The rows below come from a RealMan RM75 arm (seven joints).
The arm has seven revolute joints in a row. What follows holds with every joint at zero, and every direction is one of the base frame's.
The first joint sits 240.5 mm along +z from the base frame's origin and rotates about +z.
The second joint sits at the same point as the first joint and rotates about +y.
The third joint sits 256 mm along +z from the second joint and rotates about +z.
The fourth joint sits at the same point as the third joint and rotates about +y.
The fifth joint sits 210 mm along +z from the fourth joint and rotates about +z.
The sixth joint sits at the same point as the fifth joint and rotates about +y.
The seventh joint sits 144 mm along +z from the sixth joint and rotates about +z.
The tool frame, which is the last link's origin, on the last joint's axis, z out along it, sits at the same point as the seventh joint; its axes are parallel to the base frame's.
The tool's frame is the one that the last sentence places.
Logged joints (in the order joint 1, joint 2, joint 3, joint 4, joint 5, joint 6, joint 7), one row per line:
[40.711 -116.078 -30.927 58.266 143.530 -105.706 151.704]
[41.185 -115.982 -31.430 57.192 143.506 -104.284 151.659]
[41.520 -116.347 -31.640 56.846 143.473 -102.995 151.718]
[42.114 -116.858 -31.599 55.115 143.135 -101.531 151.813]
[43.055 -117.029 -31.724 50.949 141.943 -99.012 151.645]
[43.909 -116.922 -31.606 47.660 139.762 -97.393 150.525]
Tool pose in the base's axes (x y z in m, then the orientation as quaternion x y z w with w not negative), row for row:
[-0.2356 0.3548 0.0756 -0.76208 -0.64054 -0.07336 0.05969]
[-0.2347 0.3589 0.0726 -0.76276 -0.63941 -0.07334 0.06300]
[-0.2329 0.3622 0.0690 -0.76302 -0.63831 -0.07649 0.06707]
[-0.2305 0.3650 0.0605 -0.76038 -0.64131 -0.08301 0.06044]
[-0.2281 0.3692 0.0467 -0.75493 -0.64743 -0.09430 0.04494]
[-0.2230 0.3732 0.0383 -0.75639 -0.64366 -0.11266 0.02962]
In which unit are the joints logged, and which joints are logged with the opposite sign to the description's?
The joints are logged in degrees. Opposite sign: joint 1, joint 3, joint 6, joint 7.
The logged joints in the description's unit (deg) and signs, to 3 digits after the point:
[-40.711 -116.078 30.927 58.266 143.530 105.706 -151.704]
[-41.185 -115.982 31.430 57.192 143.506 104.284 -151.659]
[-41.520 -116.347 31.640 56.846 143.473 102.995 -151.718]
[-42.114 -116.858 31.599 55.115 143.135 101.531 -151.813]
[-43.055 -117.029 31.724 50.949 141.943 99.012 -151.645]
[-43.909 -116.922 31.606 47.660 139.762 97.393 -150.525]

